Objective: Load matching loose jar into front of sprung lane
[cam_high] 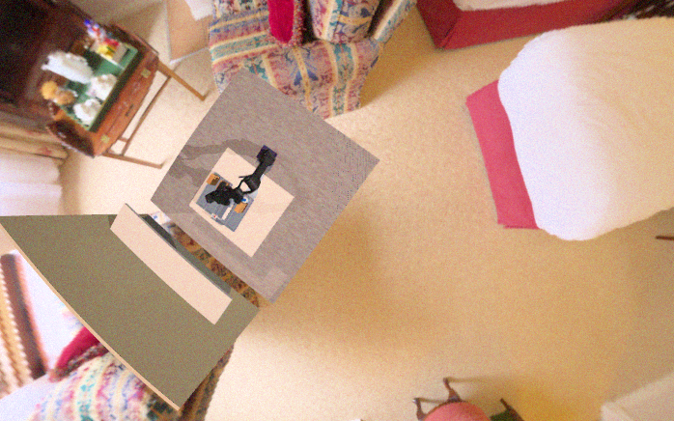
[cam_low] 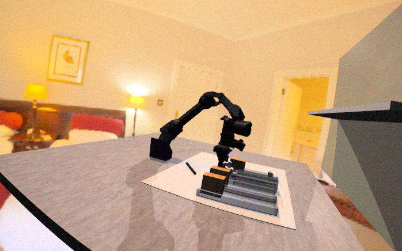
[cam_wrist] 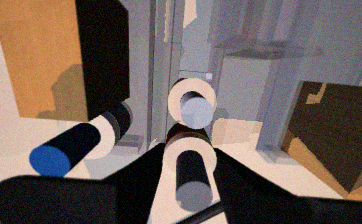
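My gripper tip is 140 mm past the thin black rod, 40 mm above it and 30 mm to the left of it. Round my gripper tip: shelf: 510 mm ahead, 320 mm above, 50 mm to the left.
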